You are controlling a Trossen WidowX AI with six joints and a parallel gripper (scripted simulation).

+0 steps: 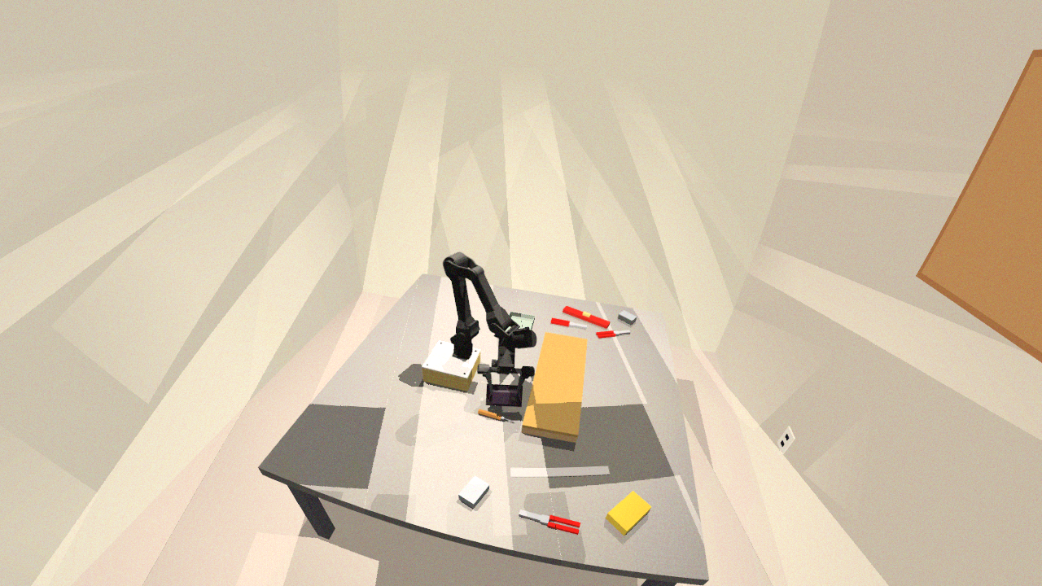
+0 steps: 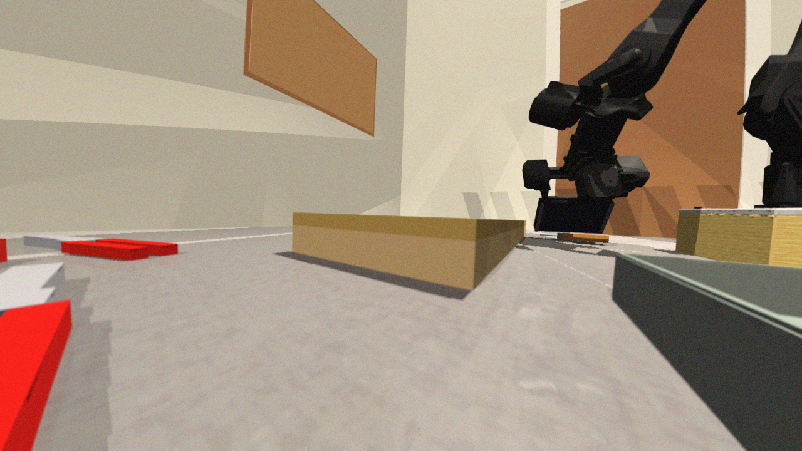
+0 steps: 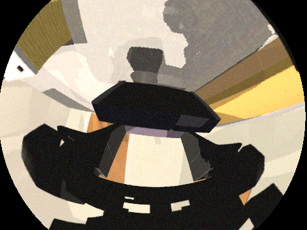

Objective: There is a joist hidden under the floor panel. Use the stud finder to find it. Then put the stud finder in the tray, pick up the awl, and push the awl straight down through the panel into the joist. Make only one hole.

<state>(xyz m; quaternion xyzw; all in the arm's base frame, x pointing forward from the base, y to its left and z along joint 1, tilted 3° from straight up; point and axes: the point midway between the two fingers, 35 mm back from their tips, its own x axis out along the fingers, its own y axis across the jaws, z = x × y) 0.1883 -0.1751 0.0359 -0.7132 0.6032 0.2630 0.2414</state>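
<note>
My gripper tip is now 10 mm short of the stud finder and 10 mm above it. Also, from my gripper tip: white strip: 210 mm to the right, 210 mm ahead, 80 mm below; pale green tray: 500 mm to the left, 60 mm below, 20 mm behind; awl: 70 mm below, 30 mm to the right, 10 mm behind.
</note>
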